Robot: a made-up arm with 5 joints.
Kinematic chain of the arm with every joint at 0, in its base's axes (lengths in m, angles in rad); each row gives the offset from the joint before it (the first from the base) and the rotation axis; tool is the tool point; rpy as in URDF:
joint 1: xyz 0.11 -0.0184 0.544 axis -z
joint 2: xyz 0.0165 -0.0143 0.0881 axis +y
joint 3: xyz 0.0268 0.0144 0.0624 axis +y
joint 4: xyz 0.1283 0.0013 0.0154 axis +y
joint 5: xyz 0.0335 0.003 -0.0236 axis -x
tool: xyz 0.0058 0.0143 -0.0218 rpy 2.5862 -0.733 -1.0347
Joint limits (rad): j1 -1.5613..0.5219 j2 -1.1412..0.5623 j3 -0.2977..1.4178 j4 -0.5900..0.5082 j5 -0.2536..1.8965
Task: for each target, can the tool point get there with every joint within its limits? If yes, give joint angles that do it. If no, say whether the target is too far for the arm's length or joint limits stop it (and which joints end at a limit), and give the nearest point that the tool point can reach.
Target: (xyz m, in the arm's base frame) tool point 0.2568 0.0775 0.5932
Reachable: yes | joints -0.5897 -0.0179 0.4514 0.0789 0.8246
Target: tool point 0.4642 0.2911 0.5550
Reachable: no: too far | nearest point 0.3009 0.1484 0.6174 | short by 0.226 m
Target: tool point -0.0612 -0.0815 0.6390
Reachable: no: joint limits stop it (at a limit: joint 2, joint 3, joint 4) | nearest point 0.0815 -0.0289 0.5581 | short by 0.172 m
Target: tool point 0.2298 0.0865 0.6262
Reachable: yes | joints -0.8360 -0.3445 0.6299 0.3547 1.6579
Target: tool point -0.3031 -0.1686 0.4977
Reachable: no: too far | nearest point 0.0804 -0.0292 0.5383 | short by 0.410 m
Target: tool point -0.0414 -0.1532 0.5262
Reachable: no: joint limits stop it (at a limit: joint 1, joint 2, joint 3, joint 5) | nearest point 0.0861 -0.0391 0.5400 | short by 0.172 m
